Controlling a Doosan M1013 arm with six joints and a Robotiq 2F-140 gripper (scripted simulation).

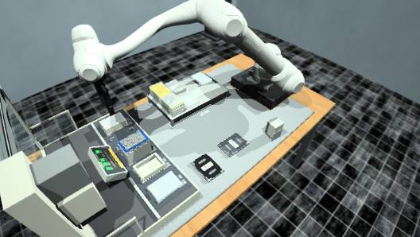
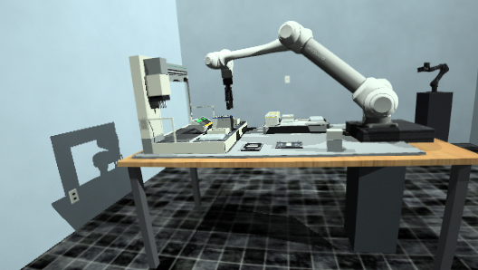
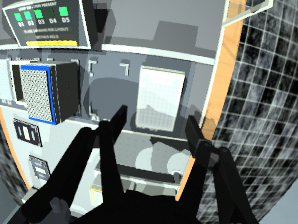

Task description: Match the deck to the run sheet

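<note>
The white deep-well block is 120 mm below my hand. The rest, counted from my hand: clear cover: 330 mm behind, 100 mm to the left, 80 mm below; then yellow-rimmed tip rack: 340 mm behind, 110 mm to the left, 100 mm below; then blue-rimmed tip rack: 10 mm behind, 240 mm to the left, 80 mm below.
</note>
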